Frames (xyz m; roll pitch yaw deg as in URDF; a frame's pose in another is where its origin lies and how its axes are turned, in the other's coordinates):
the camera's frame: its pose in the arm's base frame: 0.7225 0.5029 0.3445 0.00 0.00 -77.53
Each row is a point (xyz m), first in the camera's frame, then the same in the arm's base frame.
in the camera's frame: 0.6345 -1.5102 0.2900
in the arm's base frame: -0.6151 -0.4427 0.6345
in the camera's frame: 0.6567 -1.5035 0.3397
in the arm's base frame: -0.6037 -0.4630 0.6842
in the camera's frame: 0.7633 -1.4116 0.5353
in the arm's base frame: -0.4910 -0.5472 0.8798
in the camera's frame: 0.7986 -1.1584 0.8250
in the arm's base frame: -0.2361 -0.5270 1.1695
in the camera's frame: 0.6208 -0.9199 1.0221
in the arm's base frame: -0.0417 -0.3019 1.3666
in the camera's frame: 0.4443 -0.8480 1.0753
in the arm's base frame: -0.0096 -0.1140 1.4198
